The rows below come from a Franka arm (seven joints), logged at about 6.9 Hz.
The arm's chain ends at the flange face. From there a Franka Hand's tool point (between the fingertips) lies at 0.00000 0.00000 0.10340 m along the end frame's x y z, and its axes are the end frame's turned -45 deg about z.
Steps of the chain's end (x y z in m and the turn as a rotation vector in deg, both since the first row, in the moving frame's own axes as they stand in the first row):
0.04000 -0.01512 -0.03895 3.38 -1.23 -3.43
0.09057 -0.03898 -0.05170 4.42 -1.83 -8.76
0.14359 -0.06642 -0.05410 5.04 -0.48 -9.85
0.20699 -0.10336 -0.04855 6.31 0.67 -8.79
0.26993 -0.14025 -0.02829 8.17 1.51 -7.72
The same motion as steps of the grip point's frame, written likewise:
0.04154 0.01164 -0.03915 3.26 1.52 -3.43
0.09429 0.02829 -0.05206 4.42 1.83 -8.76
0.15368 0.04707 -0.05450 3.90 3.22 -9.85
0.22775 0.06544 -0.04918 3.99 4.94 -8.79
0.30174 0.08242 -0.02937 4.71 6.84 -7.72

